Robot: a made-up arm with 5 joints.
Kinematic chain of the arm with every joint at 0, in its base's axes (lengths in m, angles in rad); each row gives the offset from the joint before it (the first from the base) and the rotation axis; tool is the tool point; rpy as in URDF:
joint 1: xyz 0.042 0 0.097 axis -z
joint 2: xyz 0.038 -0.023 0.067 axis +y
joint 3: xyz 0.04 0 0.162 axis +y
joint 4: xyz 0.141 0 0.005 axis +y
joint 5: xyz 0.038 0.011 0 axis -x
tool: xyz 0 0 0 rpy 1.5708 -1.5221 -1.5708
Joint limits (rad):
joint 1: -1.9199..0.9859
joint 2: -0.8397..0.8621
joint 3: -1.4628..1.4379
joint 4: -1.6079..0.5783
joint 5: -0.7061..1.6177
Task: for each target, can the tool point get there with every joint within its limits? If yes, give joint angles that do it. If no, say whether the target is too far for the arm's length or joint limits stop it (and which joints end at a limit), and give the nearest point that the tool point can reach.
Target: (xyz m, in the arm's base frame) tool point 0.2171 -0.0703 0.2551
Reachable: yes | joints 0.3182 -0.2708 0.8968 -0.7022 0.0099
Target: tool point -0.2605 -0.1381 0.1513
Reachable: no: joint limits stop it (at a limit: joint 2, joint 3, joint 4) | nearest point -0.1231 -0.0754 0.3771 | short by 0.272 m
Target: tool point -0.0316 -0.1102 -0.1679
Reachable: no: joint limits stop it (at a limit: joint 1, joint 2) | nearest point 0.1040 -0.1153 0.0692 | short by 0.273 m
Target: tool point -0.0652 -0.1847 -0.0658
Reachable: no: joint limits stop it (at a limit: joint 1, joint 2) | nearest point 0.1066 -0.1193 0.0676 | short by 0.227 m
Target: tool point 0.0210 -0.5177 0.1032
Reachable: no: too far | nearest point 0.2207 -0.2916 0.1489 | short by 0.305 m
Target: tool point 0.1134 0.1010 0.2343
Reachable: yes | joints -1.0522 -0.7000 1.1329 0.2785 0.5255
